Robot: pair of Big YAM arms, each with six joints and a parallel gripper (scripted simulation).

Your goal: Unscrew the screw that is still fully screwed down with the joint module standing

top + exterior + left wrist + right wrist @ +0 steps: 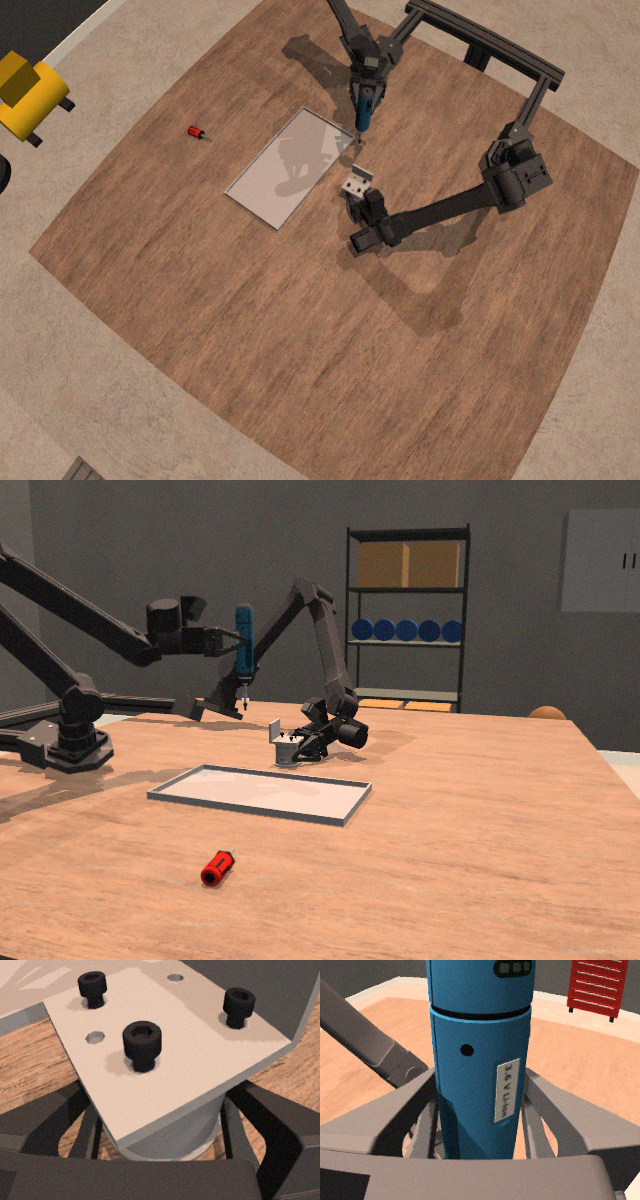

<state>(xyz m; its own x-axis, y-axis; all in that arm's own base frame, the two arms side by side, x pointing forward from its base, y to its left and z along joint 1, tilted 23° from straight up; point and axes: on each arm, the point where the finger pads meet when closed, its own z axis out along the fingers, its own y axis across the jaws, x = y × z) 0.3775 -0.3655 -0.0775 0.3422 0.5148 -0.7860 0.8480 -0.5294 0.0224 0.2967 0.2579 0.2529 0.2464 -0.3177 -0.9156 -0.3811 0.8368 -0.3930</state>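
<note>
My left hand is 10 mm below the joint module. Also, from my left hand: shallow grey tray 60 mm ahead, 220 mm to the right, 20 mm below; then pale l-shaped bracket 50 mm above; then red manual screwdriver 180 mm ahead, 550 mm to the right, 10 mm below.
</note>
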